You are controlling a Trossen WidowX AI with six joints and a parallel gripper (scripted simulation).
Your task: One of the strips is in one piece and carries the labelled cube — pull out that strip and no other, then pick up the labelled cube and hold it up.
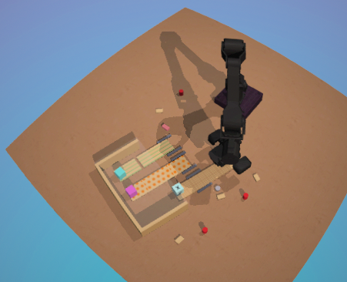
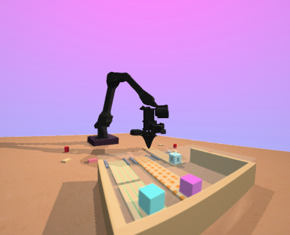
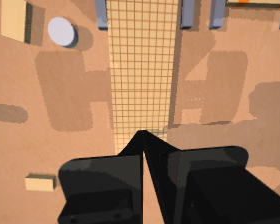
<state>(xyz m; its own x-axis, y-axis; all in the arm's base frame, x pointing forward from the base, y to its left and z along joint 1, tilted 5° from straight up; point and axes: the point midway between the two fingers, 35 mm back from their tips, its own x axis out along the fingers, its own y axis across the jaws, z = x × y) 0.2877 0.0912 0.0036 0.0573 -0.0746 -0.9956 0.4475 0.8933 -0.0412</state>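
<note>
Now: the grid-patterned strip 90 mm ahead of my gripper tip and 50 mm to the right of it. Round my gripper tip: tan block (130 mm ahead, 40 mm to the left).
</note>
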